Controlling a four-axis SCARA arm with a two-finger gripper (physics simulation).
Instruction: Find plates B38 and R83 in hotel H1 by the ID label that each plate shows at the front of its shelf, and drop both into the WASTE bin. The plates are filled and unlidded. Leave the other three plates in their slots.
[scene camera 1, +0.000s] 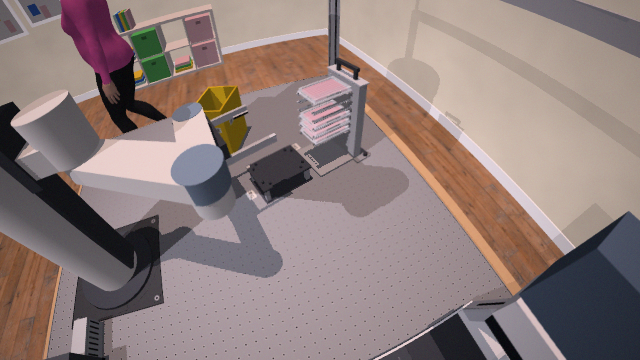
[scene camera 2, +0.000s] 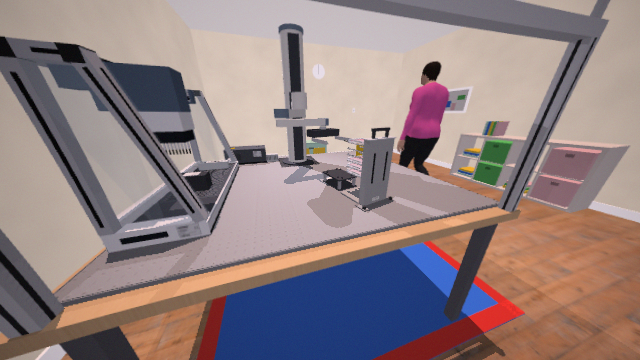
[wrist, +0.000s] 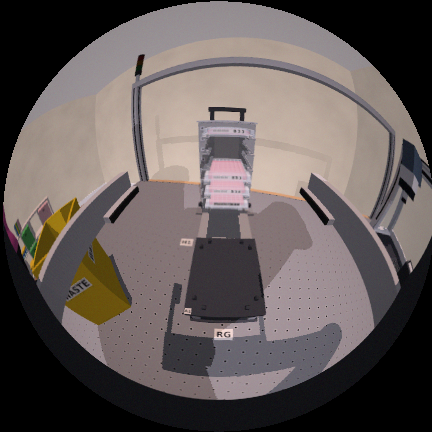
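Where they show: gripper, fingertip midpoint: (scene camera 1: 259, 121) (scene camera 2: 339, 141) (wrist: 218, 175); arm's base, link origin: (scene camera 1: 120, 269) (scene camera 2: 297, 162).
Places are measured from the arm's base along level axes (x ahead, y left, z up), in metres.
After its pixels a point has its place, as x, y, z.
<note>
Hotel H1 (scene camera 1: 357, 117) {0.823, 0.116, 0.186} (scene camera 2: 375, 170) {0.839, 0.169, 0.169} (wrist: 254, 145) {0.820, 0.117, 0.232} holds a top plate (scene camera 1: 325, 90) {0.737, 0.152, 0.278} (wrist: 227, 132) {0.681, 0.156, 0.271}, its blurred label perhaps B33. Below a gap are an upper plate (wrist: 227, 167) {0.725, 0.163, 0.194}, a middle plate (wrist: 227, 192) {0.681, 0.153, 0.159} and a lowest plate (wrist: 226, 204) {0.681, 0.154, 0.133}, all pink-filled. Their labels are too blurred to read surely; B38 and R83 cannot be identified. My gripper (scene camera 1: 260, 123) {0.545, 0.135, 0.246} (scene camera 2: 345, 139) {0.545, 0.135, 0.246} (wrist: 218, 175) {0.545, 0.135, 0.246} is open and empty, facing the hotel from a distance, with its fingers wide apart. The yellow WASTE bin (scene camera 1: 235, 135) {0.474, 0.340, 0.071} (wrist: 102, 290) {0.438, 0.300, 0.101} stands beside it; its contents are hidden.
A black raised platform (scene camera 1: 280, 167) {0.577, 0.121, 0.073} (scene camera 2: 339, 174) {0.585, 0.125, 0.073} (wrist: 226, 275) {0.564, 0.125, 0.073} stands in front of the hotel, marked RG. The arm's column (scene camera 2: 296, 65) {0.077, 0.011, 0.681} stands behind. A framed machine (scene camera 2: 145, 90) {0.778, -0.530, 0.442} is at the side of the table (scene camera 2: 280, 220) {0.841, -0.224, 0.013}. A person (scene camera 1: 102, 42) (scene camera 2: 427, 112) stands beyond the table.
</note>
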